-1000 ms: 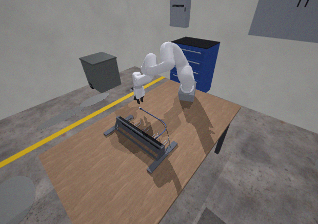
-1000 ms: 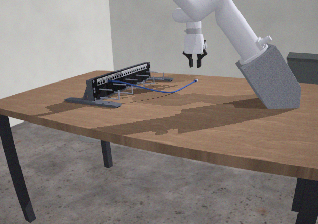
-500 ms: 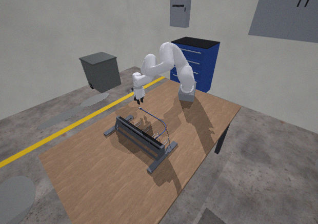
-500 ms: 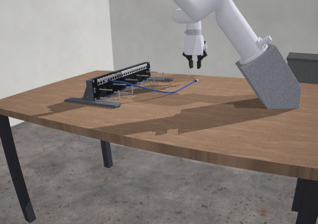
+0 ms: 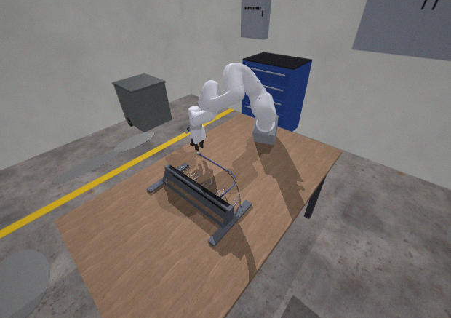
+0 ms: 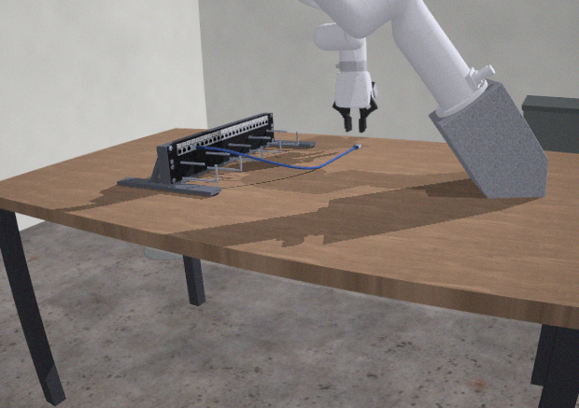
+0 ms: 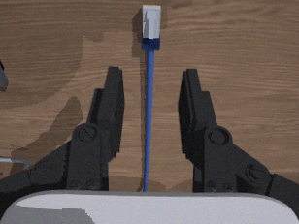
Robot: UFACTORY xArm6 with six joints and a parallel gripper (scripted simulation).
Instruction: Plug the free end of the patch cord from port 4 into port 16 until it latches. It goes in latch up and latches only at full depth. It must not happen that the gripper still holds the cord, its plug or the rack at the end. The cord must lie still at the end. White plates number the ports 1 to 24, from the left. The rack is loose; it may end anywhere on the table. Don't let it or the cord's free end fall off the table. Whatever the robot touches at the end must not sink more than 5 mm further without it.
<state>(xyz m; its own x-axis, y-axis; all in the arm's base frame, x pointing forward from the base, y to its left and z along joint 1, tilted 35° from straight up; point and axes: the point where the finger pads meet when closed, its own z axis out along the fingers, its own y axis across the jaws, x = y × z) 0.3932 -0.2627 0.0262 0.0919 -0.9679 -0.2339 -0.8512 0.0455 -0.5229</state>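
Now: the plug 60 mm below my hand and 20 mm to the right of it.
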